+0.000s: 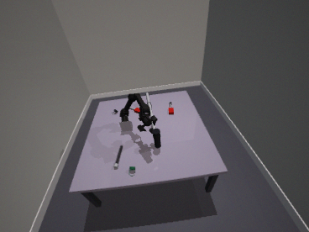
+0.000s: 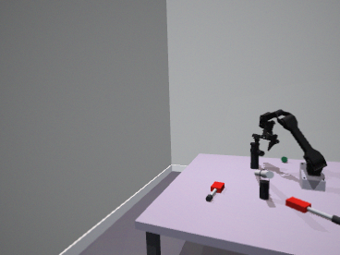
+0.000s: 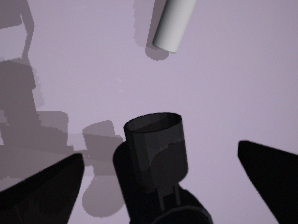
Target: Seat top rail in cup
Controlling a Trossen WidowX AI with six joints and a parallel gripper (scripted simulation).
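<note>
The dark rail-end cup lies 30 mm below my gripper tip, 20 mm to the right of it and 20 mm ahead of it. From my gripper tip the other things lie so: short dark post 450 mm to the left, 70 mm below, 10 mm ahead; then green-ringed part 330 mm to the right, 200 mm behind, 160 mm below.
</note>
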